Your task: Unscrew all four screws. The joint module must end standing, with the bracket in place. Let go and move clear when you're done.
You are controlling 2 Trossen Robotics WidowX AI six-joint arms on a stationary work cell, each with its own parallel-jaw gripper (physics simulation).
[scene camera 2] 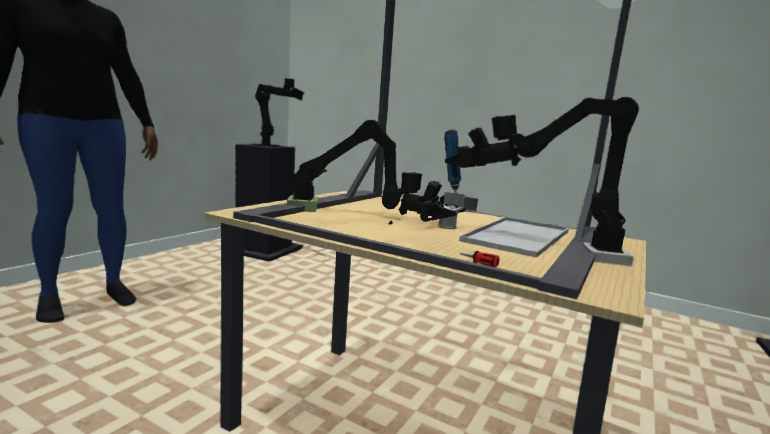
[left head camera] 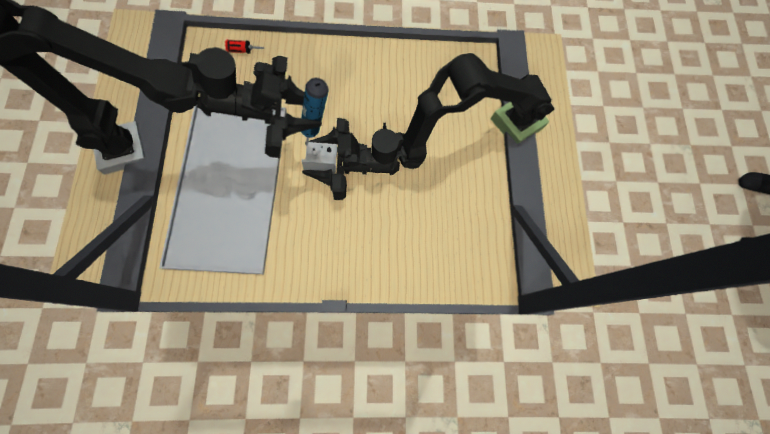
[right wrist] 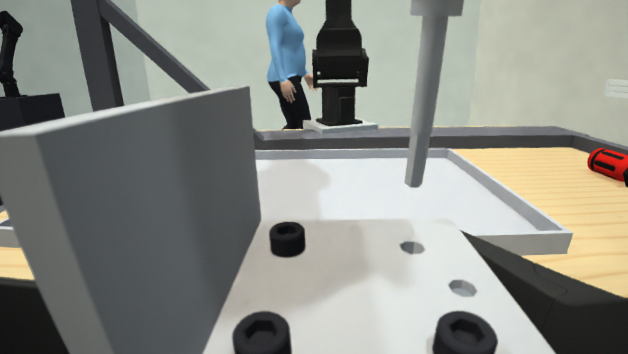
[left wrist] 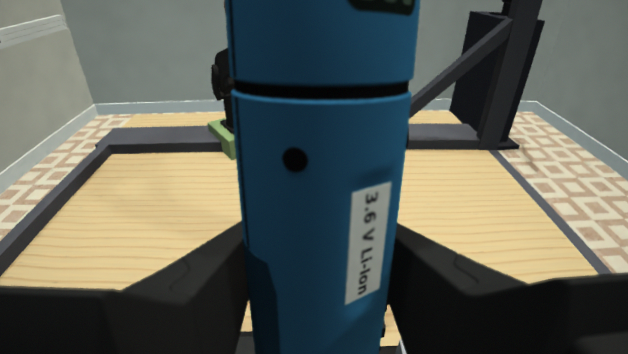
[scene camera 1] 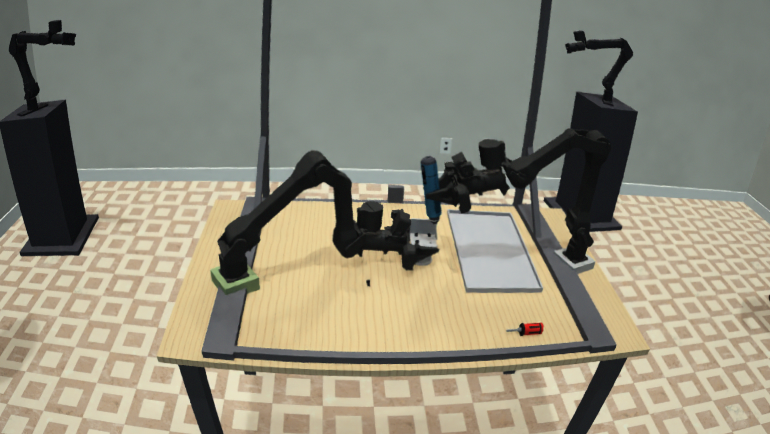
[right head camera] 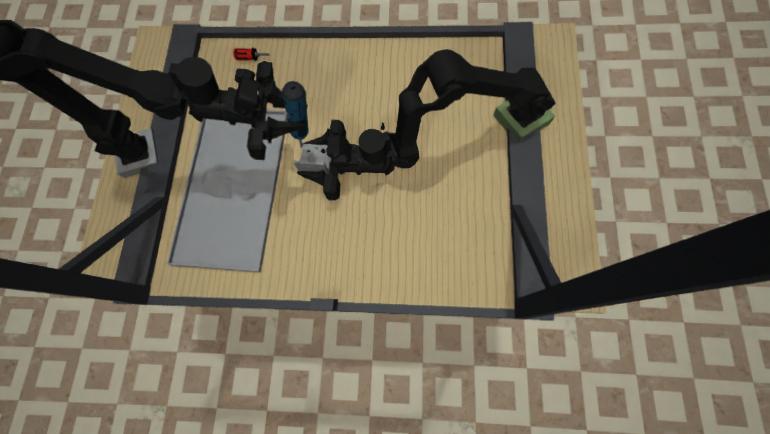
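Pixels of known places: left gripper, fingertip midpoint: (scene camera 2: 447, 160) (left head camera: 322, 114) (left wrist: 315, 232) (scene camera 1: 424, 192) (right head camera: 306, 116); right gripper, fingertip midpoint: (scene camera 2: 460, 212) (left head camera: 303, 157) (right wrist: 343, 236) (scene camera 1: 437, 242) (right head camera: 299, 159); left arm's base at its link origin: (scene camera 2: 606, 248) (left head camera: 116, 144) (right wrist: 338, 122) (scene camera 1: 575, 256) (right head camera: 134, 150); right arm's base at its link origin: (scene camera 2: 303, 198) (left head camera: 522, 116) (scene camera 1: 233, 273) (right head camera: 525, 111).
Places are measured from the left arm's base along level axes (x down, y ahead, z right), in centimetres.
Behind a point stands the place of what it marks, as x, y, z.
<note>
The joint module (scene camera 2: 447, 221) {0.4, 43.5, 16.2} stands upright on the table. The grey bracket (left head camera: 320, 160) {-8.3, 42.8, 22.0} (right head camera: 312, 163) {-8.2, 42.9, 22.4} (scene camera 1: 423, 226) {-6.1, 42.2, 21.7} (scene camera 2: 454, 200) {-5.8, 42.0, 21.7} (right wrist: 150, 210) sits on top. In the right wrist view, three black screws (right wrist: 287, 239) {-4.4, 41.6, 20.1} (right wrist: 262, 334) {-4.1, 44.2, 21.3} (right wrist: 465, 334) {-4.1, 45.6, 17.9} are in its plate, and two holes show bare. A loose screw (right head camera: 382, 126) {1.8, 61.5, 13.3} (scene camera 1: 368, 282) {2.1, 61.7, 13.0} (scene camera 2: 390, 222) {2.0, 61.6, 12.6} lies on the table. My left gripper (left head camera: 311, 111) {-18.9, 45.5, 17.6} (scene camera 1: 431, 195) {-18.9, 45.5, 17.6} (left wrist: 315, 232) {-18.9, 45.5, 17.6} is shut on the blue electric screwdriver (right head camera: 295, 107) {-25.5, 44.6, 19.5} (scene camera 2: 452, 148) {-23.1, 44.3, 15.3}, bit down. Its bit (right wrist: 426, 105) {-7.7, 41.9, 16.2} hangs above the plate's far hole. My right gripper (left head camera: 317, 157) {-2.9, 39.6, 17.6} is shut on the joint module, below the plate.
A shallow grey tray (left head camera: 215, 266) {2.4, 13.7, 34.5} (scene camera 1: 504, 290) {1.9, 29.6, -3.1} (scene camera 2: 501, 247) {2.0, 27.8, -3.9} lies beside the module. A red screwdriver (left head camera: 237, 46) {0.2, 32.7, -19.0} (right head camera: 245, 53) {0.1, 33.0, -19.1} (scene camera 1: 532, 328) {0.3, 33.3, -20.8} (scene camera 2: 486, 258) {0.7, 32.8, -21.3} lies near the table edge. A dark frame (right head camera: 350, 31) {0.7, 61.9, -16.6} borders the work area.
</note>
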